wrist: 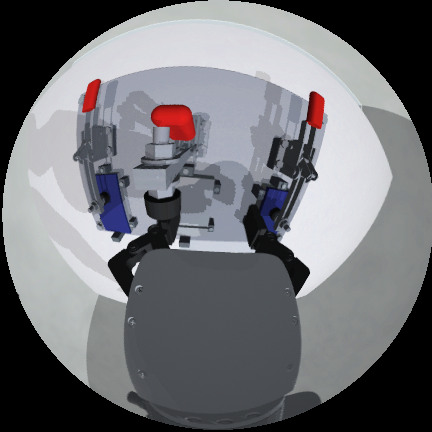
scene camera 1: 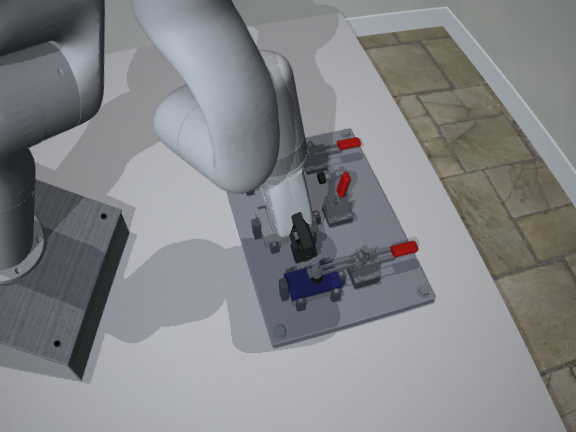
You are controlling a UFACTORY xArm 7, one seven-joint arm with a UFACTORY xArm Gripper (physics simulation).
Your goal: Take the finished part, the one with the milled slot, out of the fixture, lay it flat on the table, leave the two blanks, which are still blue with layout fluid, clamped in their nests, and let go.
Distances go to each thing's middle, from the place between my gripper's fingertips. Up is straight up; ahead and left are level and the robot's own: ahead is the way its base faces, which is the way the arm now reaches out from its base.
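Scene:
My hand is 10 mm above the finished part (scene camera 1: 269, 234), 30 mm to the right of it and 10 mm past it. As for the red clamp handle (wrist: 178, 117), it is 30 mm above my hand, 30 mm to the left of it and 80 mm ahead of it. The fixture plate (scene camera 1: 375, 226) is 30 mm below my hand, and it is also 40 mm ahead of it and 30 mm to the left of it.

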